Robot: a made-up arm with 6 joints.
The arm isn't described. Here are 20 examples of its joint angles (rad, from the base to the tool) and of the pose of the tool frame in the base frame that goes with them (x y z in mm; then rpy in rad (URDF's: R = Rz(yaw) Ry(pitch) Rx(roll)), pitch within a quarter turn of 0, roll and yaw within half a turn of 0).
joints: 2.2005 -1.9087 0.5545 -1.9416 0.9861 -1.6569
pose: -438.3 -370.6 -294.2 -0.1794 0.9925 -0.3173
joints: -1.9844 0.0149 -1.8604 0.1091 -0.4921 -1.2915
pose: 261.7 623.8 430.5 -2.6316 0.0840 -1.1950
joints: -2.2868 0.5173 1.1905 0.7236 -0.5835 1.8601
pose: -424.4 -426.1 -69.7 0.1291 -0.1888 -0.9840
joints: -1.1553 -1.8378 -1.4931 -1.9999 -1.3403 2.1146
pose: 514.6 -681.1 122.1 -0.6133 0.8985 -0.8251
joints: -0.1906 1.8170 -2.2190 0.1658 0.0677 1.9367
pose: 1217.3 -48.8 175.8 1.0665 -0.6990 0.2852
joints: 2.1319 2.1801 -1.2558 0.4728 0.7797 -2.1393
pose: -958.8 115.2 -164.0 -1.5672 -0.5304 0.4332
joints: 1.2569 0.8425 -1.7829 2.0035 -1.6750 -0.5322
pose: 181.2 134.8 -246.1 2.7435 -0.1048 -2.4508
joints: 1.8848 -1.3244 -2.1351 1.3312 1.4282 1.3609
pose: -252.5 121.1 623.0 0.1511 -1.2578 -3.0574
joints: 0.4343 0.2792 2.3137 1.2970 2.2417 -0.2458
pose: 676.4 610.6 527.7 2.5309 -1.1582 -1.0927
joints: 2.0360 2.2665 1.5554 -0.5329 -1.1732 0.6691
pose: 652.8 128.9 -661.1 2.4054 0.0976 -1.0936
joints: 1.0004 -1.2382 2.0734 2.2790 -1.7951 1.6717
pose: 131.6 -168.9 3.4 0.9999 0.4272 -2.2753
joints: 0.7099 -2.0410 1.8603 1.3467 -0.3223 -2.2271
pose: 715.8 122.8 191.3 -1.2403 -1.0308 -1.6741
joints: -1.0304 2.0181 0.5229 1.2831 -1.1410 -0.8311
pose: -13.2 -28.1 177.2 2.4681 -0.7105 3.0869
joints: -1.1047 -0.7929 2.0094 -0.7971 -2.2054 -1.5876
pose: -762.2 88.6 110.3 0.3611 -0.0390 -1.2576
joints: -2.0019 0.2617 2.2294 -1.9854 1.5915 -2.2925
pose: -129.2 13.8 -84.8 0.8227 0.1161 1.6930
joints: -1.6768 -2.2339 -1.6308 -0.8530 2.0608 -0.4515
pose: 108.4 -682.0 634.0 -2.2318 0.8855 -1.5818
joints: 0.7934 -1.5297 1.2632 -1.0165 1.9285 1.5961
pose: 404.9 -719.8 10.6 -2.8752 0.0099 -2.6598
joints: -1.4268 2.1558 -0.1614 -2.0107 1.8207 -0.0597
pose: 113.2 161.3 702.6 -2.1169 -0.0905 -0.2511
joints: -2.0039 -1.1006 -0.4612 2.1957 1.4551 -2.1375
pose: 8.4 48.0 718.7 0.3185 0.8793 -2.6931
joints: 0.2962 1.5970 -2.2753 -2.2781 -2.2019 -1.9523
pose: 484.1 556.2 -294.6 -2.1492 -0.7880 -0.5261
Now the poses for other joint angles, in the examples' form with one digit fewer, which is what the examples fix.
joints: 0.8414 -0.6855 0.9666 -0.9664 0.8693 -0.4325
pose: 219 -725 99 -0.770 0.425 -0.303
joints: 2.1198 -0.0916 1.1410 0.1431 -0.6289 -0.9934
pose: 315 -462 -527 0.677 0.107 1.123
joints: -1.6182 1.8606 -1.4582 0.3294 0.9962 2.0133
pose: 625 296 902 0.162 -0.384 1.223
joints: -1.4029 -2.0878 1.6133 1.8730 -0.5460 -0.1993
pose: -154 72 593 2.481 0.607 -0.670
